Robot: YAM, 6 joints.
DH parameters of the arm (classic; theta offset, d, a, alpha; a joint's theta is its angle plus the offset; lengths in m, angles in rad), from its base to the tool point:
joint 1: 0 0.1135 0.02 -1.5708
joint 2: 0 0 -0.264 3.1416
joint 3: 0.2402 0 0.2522 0
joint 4: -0.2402 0 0.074 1.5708
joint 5: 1.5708 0 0 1.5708
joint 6: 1.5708 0.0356 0 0
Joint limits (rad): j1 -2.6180..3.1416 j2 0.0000..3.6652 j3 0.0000..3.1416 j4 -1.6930..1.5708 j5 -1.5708..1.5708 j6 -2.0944..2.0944
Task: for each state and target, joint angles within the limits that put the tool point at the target. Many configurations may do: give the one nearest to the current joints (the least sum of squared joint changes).
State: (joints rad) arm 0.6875 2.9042 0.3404 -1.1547 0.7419 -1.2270
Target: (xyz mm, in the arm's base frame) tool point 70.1 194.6 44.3
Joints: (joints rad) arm 1.3403 2.2667 0.8933 -1.3219 0.7317 -1.2270
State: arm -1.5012 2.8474 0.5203 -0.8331 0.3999 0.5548
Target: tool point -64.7 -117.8 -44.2
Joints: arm -1.9395 2.6071 0.7271 -0.8639 0.5268 0.5548
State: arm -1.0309 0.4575 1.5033 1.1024 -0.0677 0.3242
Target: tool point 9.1 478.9 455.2
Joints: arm -1.5844 0.3885 2.3724 0.7697 -0.0731 0.3242
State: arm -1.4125 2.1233 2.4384 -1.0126 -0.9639 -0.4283
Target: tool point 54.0 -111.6 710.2
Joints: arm -1.3073 1.6741 2.9412 -0.3143 -0.7048 -0.4283
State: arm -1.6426 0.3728 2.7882 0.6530 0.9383 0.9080
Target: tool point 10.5 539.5 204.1
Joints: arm -1.6482 0.4150 3.1416 1.1302 1.0709 0.9080
